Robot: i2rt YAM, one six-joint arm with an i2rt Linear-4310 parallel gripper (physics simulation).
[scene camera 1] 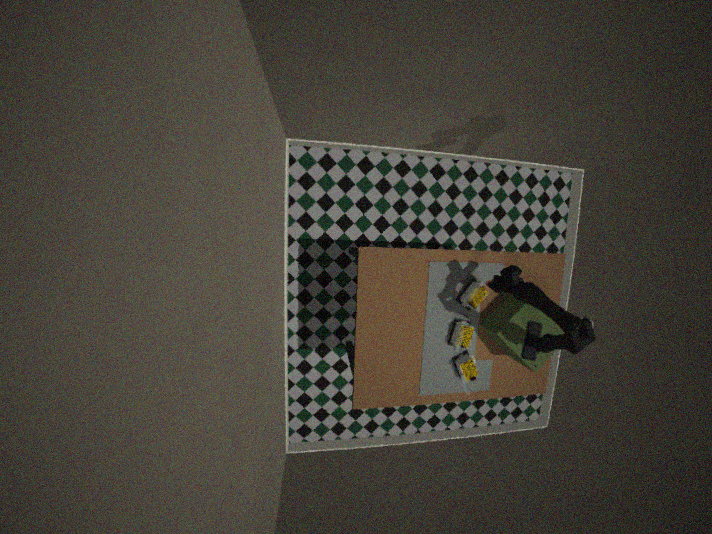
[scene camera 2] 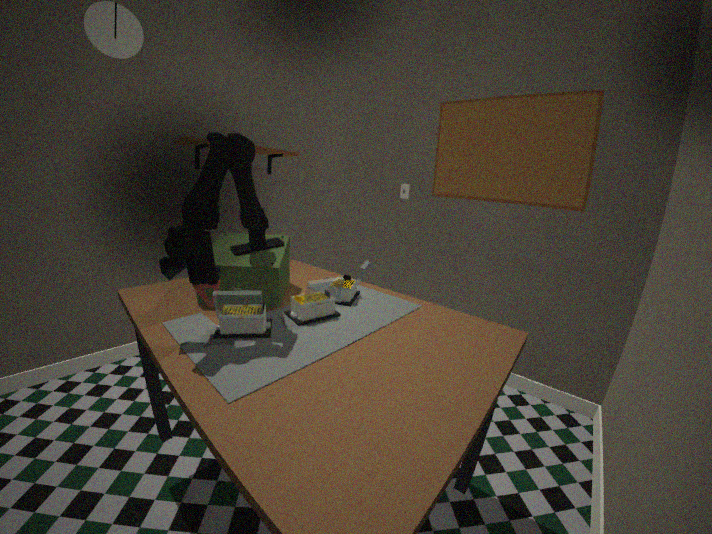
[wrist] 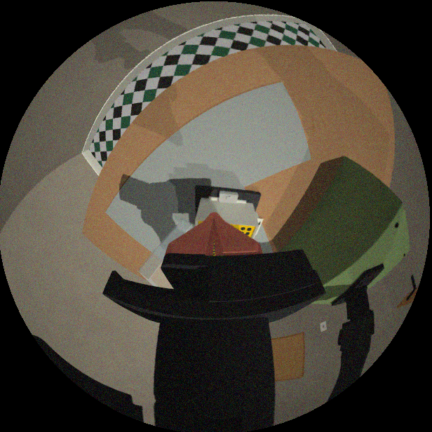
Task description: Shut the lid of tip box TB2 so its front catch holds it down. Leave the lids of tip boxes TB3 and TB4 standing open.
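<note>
Wrist view: my gripper. In the pictures: the gripper, a grey-blue mat.
</note>
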